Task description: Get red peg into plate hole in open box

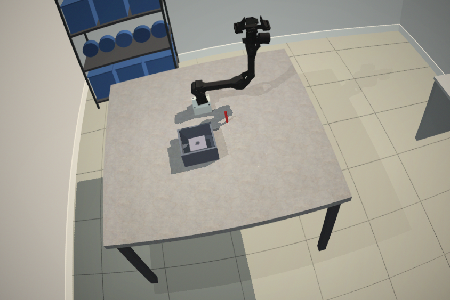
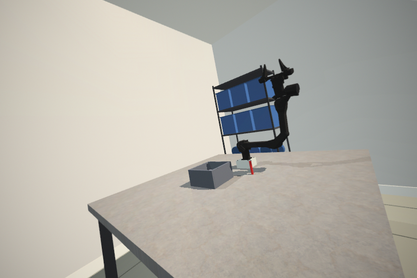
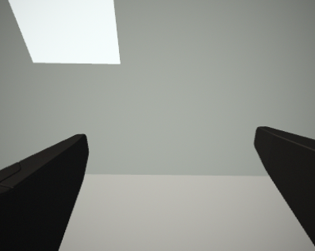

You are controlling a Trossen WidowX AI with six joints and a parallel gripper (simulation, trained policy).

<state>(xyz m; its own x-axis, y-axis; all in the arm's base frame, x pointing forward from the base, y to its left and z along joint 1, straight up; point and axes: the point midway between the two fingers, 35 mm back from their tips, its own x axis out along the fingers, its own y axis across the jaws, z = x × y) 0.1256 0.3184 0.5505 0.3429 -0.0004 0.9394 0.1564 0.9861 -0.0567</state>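
Now: the red peg 600 mm below my gripper tip, 230 mm to the right of it and 40 mm ahead of it. The rest, counted from my gripper tip: dark grey box: 610 mm below, 430 mm to the right, 180 mm ahead; then plate: 590 mm below, 430 mm to the right, 180 mm ahead.
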